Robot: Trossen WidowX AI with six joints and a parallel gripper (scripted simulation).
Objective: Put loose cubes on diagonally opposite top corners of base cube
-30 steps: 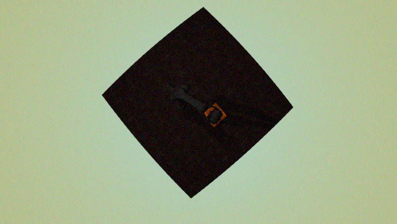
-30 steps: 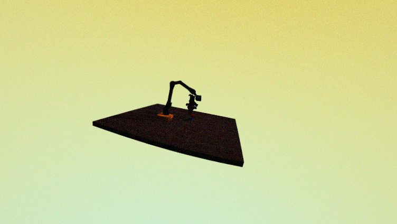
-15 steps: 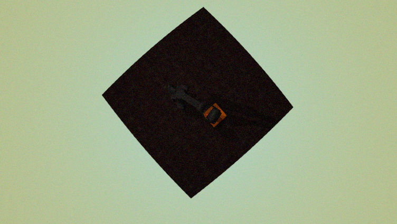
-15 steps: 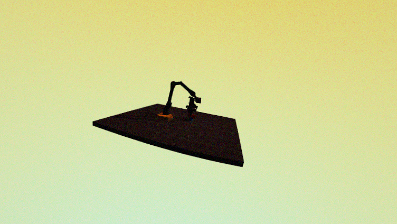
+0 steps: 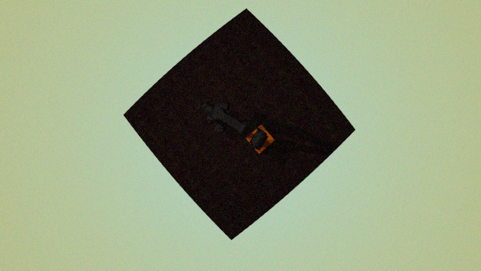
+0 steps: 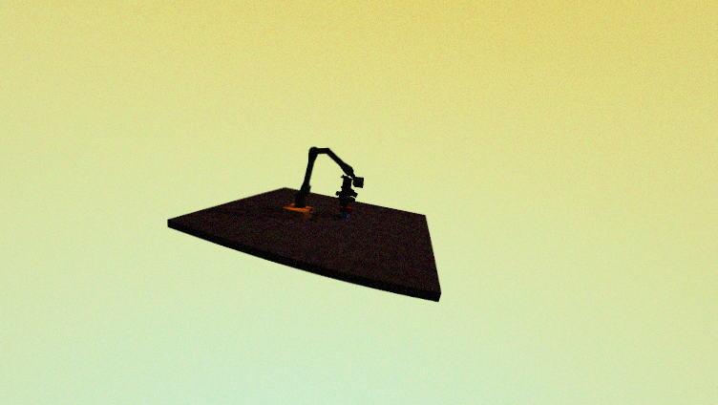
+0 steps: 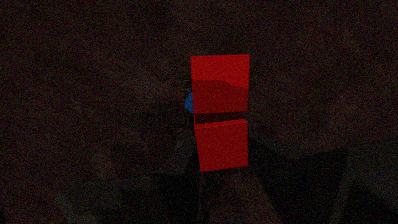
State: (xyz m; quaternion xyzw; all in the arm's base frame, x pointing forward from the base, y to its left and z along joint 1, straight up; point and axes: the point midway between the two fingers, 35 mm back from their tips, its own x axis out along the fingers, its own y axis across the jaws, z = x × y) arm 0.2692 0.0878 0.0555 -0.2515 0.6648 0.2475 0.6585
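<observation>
Now: the blue cube 20 mm ahead of my gripper tip, 10 mm to the left of it and 40 mm below it.
</observation>
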